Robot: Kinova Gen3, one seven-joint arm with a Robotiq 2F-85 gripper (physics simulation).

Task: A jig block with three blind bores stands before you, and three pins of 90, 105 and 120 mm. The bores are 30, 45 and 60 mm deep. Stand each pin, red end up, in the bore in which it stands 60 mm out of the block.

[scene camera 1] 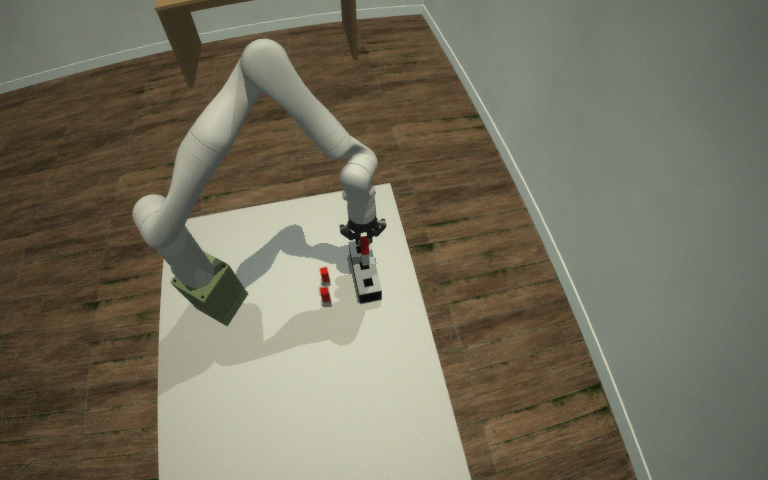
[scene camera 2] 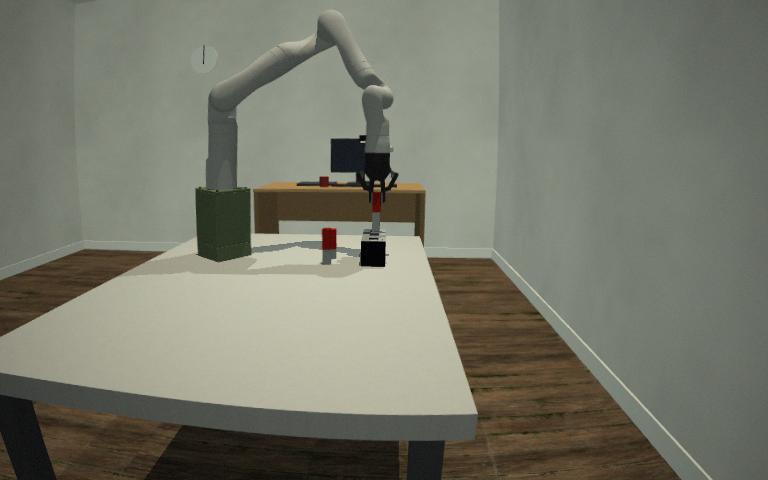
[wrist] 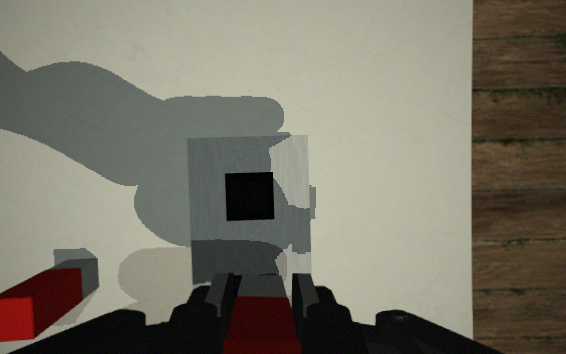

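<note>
My gripper (scene camera 1: 364,236) (scene camera 2: 377,198) (wrist: 262,298) is shut on an upright pin, gripping its red upper part (scene camera 1: 364,245) (scene camera 2: 376,202) (wrist: 262,320). The pin's grey lower end is over the middle part of the jig block (scene camera 1: 360,277) (scene camera 2: 373,253) (wrist: 207,190); whether it is inside the middle bore I cannot tell. The far bore (scene camera 1: 358,249) (wrist: 249,196) and the near bore (scene camera 1: 368,281) are open and dark. Left of the block stand two pins, red ends up: a farther one (scene camera 1: 324,275) (wrist: 55,290) and a nearer one (scene camera 1: 325,294). They overlap in scene camera 2's view.
The block stands on the white table (scene camera 1: 283,407) (scene camera 2: 237,339) (wrist: 390,150), near its right edge. The green arm base (scene camera 1: 218,294) (scene camera 2: 222,223) stands at the left. A brown desk (scene camera 1: 186,45) (scene camera 2: 339,203) with a monitor (scene camera 2: 346,155) is in the background.
</note>
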